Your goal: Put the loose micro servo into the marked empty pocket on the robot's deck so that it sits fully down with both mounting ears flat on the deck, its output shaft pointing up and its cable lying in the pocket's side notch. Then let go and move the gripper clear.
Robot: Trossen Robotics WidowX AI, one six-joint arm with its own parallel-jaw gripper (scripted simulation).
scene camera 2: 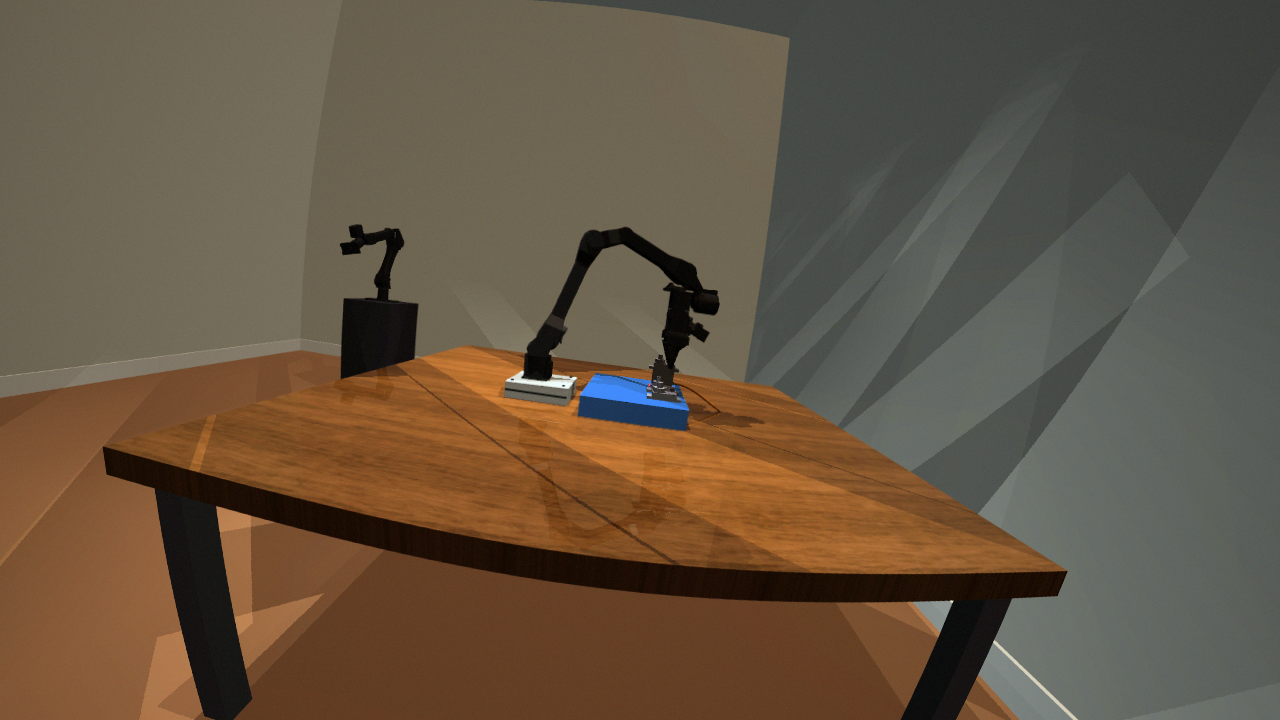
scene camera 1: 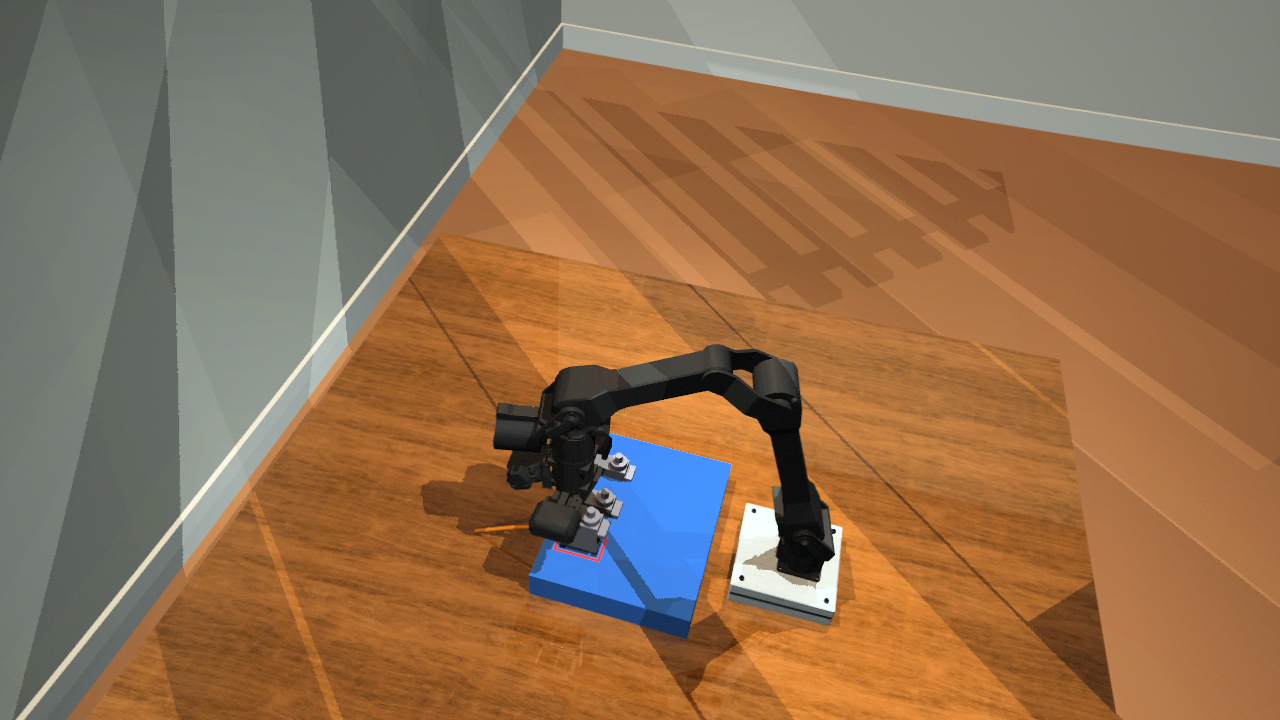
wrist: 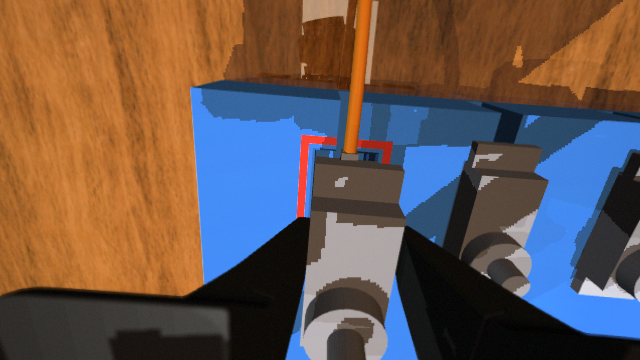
Path:
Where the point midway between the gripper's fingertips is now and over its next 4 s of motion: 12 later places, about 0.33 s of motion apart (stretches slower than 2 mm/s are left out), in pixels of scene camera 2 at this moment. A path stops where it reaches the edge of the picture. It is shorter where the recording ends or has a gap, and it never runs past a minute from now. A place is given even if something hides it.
My gripper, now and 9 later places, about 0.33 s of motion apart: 669,367; 669,371; 668,375; 668,378; 667,382; 667,382; 664,370; 641,348; 632,337; 634,323

